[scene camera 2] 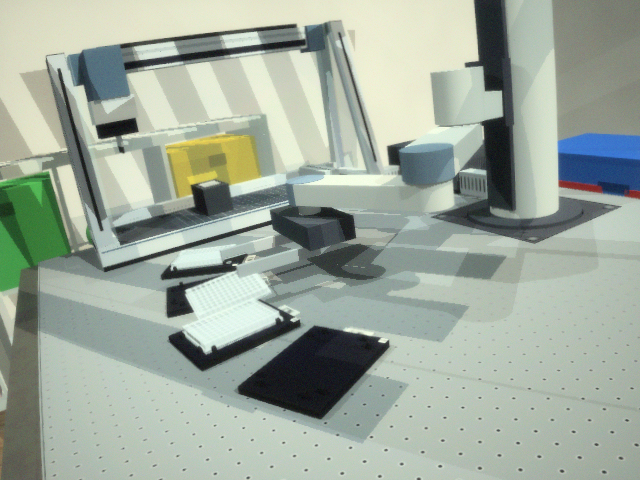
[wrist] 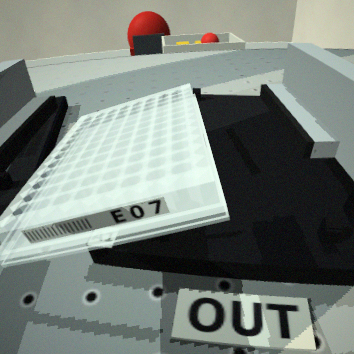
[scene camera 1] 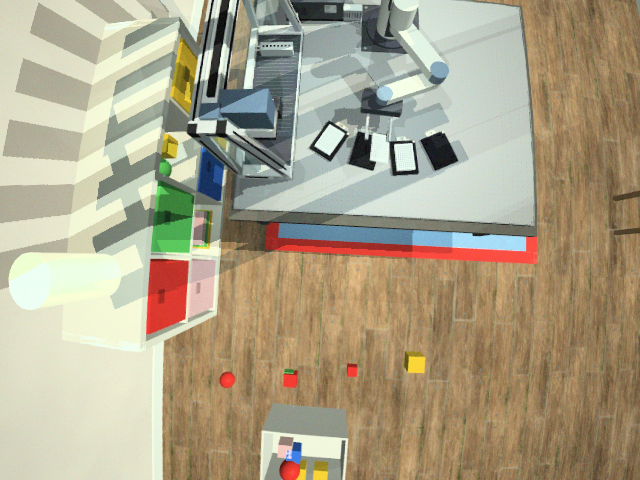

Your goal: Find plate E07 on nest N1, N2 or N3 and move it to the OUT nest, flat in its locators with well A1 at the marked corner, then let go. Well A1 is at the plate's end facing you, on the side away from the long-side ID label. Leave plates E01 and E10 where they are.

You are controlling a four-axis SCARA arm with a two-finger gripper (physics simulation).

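Places are measured from the arm's base along level axes (x left, y back, z up), in millimetres.
Where they show: gripper, fingertip midpoint: (scene camera 2: 228, 263) (wrist: 154, 73) (scene camera 1: 377, 140); arm's base, link origin: (scene camera 2: 523, 217).
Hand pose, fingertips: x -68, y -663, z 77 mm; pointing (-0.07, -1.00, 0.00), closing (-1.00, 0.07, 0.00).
Each offset is from my fingertips to the top centre of the thing.
Plate E07 {dz -19, dx +20, dy -19 mm} (scene camera 1: 379, 148) (scene camera 2: 227, 294) (wrist: 140, 145) is a clear plate with its ID label toward the wrist camera. It lies tilted and skewed, one side over the black OUT nest {dz -42, dx -45, dy -30 mm} (scene camera 1: 360, 155) (scene camera 2: 178, 302) (wrist: 280, 210), the other out past the nest's edge toward the neighbouring nest. Most of the OUT nest's bed is bare. A small tag, partly covered by the plate's near edge, is unreadable. My gripper (scene camera 1: 377, 135) (scene camera 2: 231, 260) (wrist: 154, 73) is open, fingers wide apart above the plate and the OUT nest, holding nothing. Two other plates {dz -38, dx -217, dy +12 mm} (scene camera 1: 330, 139) {dz -38, dx +137, dy -54 mm} (scene camera 1: 403, 157) sit in nests; their IDs are unreadable.
An empty black nest {dz -42, dx +308, dy -5 mm} (scene camera 1: 439, 149) (scene camera 2: 312, 369) lies at the right end of the row in scene camera 1. The nest beside E07 {dz -42, dx +136, dy -53 mm} (scene camera 1: 404, 173) (scene camera 2: 204, 359) holds a plate close to it. A gantry frame (scene camera 2: 82, 170) stands left of the nests.
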